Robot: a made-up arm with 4 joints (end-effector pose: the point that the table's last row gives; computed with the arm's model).
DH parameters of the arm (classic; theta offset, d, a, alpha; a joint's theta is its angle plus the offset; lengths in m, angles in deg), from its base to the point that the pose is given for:
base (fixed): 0 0 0 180
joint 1: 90 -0.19 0.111 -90
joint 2: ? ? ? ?
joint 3: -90 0.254 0.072 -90
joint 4: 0 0.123 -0.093 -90
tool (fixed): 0 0.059 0 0
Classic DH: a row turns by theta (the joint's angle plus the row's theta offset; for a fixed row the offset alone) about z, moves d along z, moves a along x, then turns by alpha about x.
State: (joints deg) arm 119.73 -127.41 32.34 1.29
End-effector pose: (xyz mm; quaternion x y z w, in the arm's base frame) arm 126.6 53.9 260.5 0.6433 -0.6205 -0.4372 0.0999
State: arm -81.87 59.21 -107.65 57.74
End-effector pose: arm 359.4 50.2 0.6 0.0034 -0.1313 -0.9913 0.0100
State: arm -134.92 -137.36 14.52 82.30
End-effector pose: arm -91.5 -168.6 378.3 0.3925 0.5578 0.0760 0.7274
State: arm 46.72 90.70 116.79 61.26
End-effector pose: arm -390.2 -197.5 86.5 0.8556 0.4028 0.3017 0.1214
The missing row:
joint 2: 0 0.025 -0.03 90
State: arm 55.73 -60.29 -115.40 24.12
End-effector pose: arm 156.8 -16.5 114.8 0.1279 -0.6464 0.4126 0.6290
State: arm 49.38 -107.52 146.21 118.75
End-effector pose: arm 61.2 246.7 391.2 -0.2313 0.3763 -0.7590 0.4783
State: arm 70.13 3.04 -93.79 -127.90
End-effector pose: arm 114.5 -50.2 -37.9 -0.1857 0.8906 0.0867 0.4061
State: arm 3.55 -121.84 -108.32 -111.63
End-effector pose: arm 36.9 -69.5 478.1 -0.0434 -0.1614 0.6213 0.7656
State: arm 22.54 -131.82 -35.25 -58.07
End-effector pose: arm 103.3 -26.5 264.8 0.6769 -0.1888 0.4274 0.5688
